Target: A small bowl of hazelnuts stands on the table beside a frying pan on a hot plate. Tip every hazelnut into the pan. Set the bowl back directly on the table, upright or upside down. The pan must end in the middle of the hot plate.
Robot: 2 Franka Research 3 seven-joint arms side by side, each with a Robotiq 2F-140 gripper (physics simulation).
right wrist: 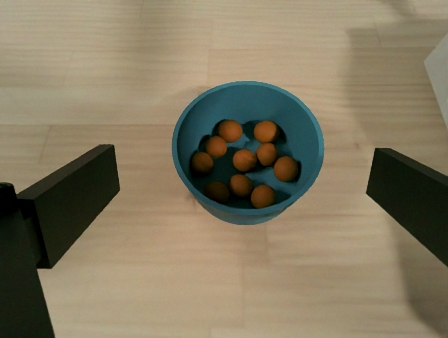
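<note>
A small blue bowl [248, 218] stands upright on the wooden table near the middle of the right wrist view. Several round orange-brown hazelnuts [244, 160] lie on its bottom. My right gripper [243, 169] is open, with one dark finger to the left of the bowl and one to the right. Both fingers are apart from the bowl and nothing is between them and its wall. The frying pan, the hot plate and my left gripper do not show in this view.
The corner of a pale grey-white object [440, 75] shows at the upper right edge, beyond the right finger. Soft shadows fall on the light wooden table [150, 280] at the right side and at the top.
</note>
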